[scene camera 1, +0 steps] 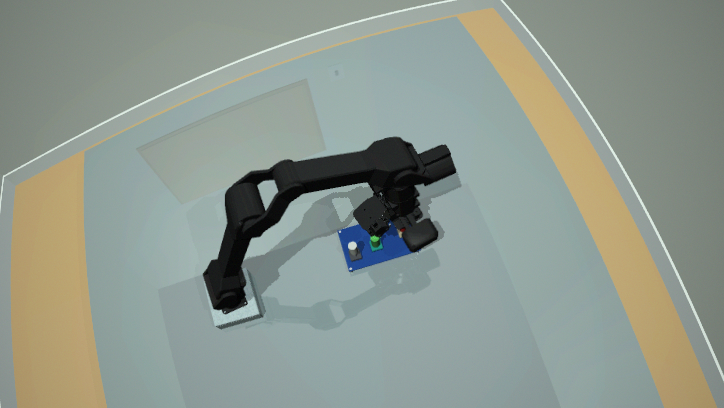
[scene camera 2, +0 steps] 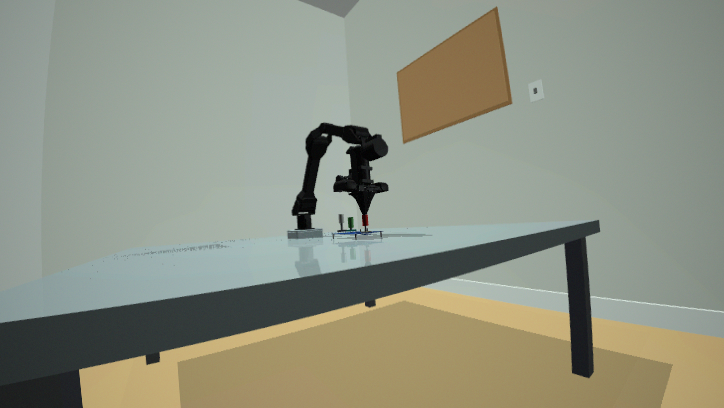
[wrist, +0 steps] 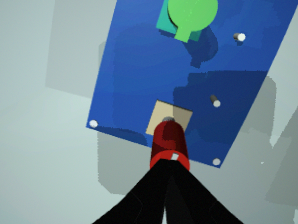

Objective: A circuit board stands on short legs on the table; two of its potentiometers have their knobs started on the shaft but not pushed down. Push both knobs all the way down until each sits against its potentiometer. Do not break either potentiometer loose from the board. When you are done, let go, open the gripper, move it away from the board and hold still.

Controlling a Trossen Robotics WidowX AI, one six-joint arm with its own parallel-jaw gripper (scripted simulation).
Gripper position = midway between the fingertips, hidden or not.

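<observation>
A red knob [wrist: 168,142] can be seen, and so can the gripper [scene camera 1: 403,222]. The gripper also appears in scene camera 2 [scene camera 2: 364,214] and in the wrist view [wrist: 167,168].
</observation>
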